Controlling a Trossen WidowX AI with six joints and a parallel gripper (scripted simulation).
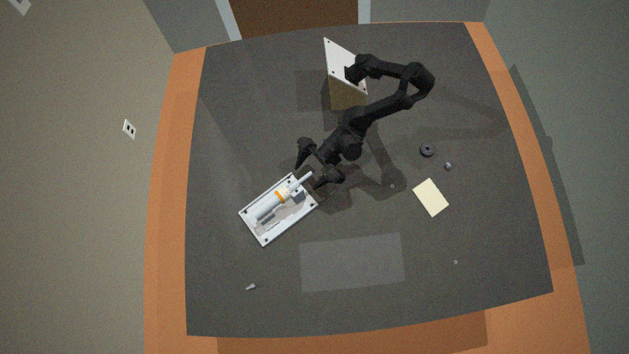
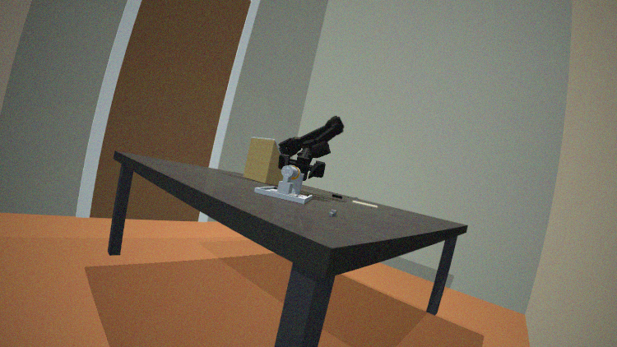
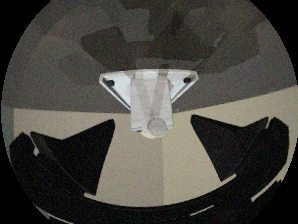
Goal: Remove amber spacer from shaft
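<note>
Right now the pale shaft is 4 cm to the right of my gripper tip, 3 cm ahead of it and 1 cm above it. The rest, counted from my gripper tip: white baseplate: 10 cm to the right, 8 cm ahead, 2 cm below; small amber spacer: 8 cm to the right, 6 cm ahead, 1 cm above; small bolt: 34 cm ahead, 18 cm to the right, 7 cm below.
</note>
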